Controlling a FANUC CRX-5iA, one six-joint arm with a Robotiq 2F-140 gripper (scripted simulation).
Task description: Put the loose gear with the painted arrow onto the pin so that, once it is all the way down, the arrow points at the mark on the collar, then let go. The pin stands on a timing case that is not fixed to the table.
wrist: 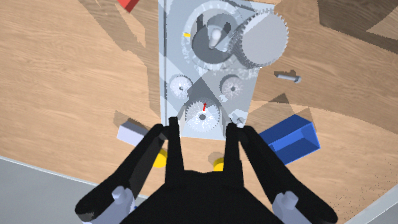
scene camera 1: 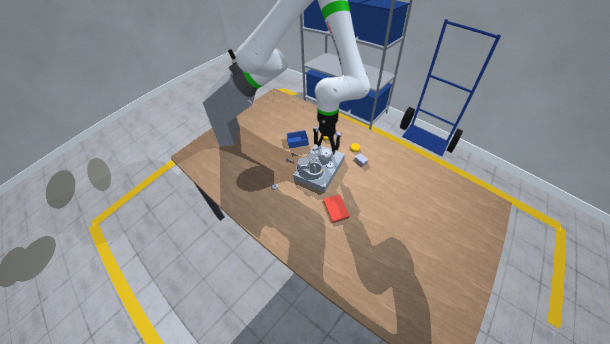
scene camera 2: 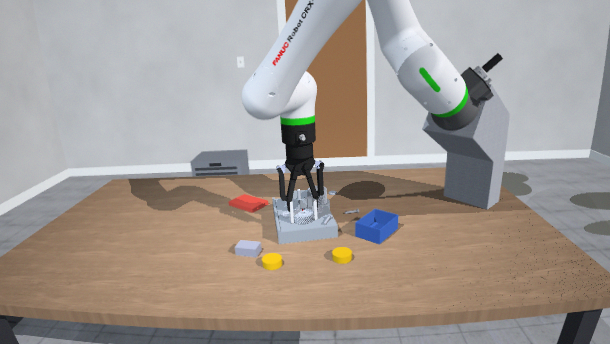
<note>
The pictures show: the gripper, a grey timing case and a blue bin.
The gripper also shows in the wrist view.
</note>
